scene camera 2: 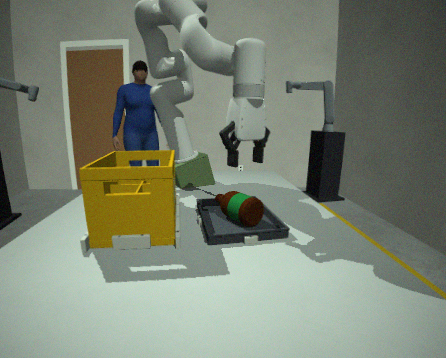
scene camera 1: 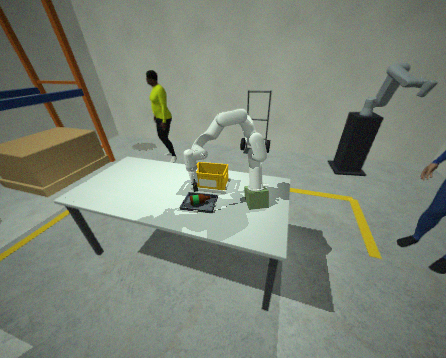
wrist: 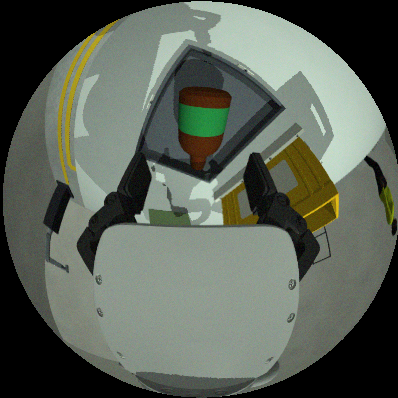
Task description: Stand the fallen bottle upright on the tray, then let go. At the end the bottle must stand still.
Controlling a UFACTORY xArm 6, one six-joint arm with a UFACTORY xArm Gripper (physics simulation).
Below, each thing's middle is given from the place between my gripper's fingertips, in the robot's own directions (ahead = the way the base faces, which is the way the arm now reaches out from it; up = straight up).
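Labels:
Counting from my hand, I find the brown bottle (scene camera 2: 247, 210) 10 mm to the right, 20 mm behind and 120 mm below. The dark tray (scene camera 2: 219, 229) is 20 mm to the right of my hand, 20 mm behind it and 150 mm below it. Then there is the yellow crate (scene camera 2: 118, 199), which is 270 mm to the right of my hand, 50 mm behind it and 70 mm below it. Going by their middles, of the things named here the yellow crate is the farthest from my hand.

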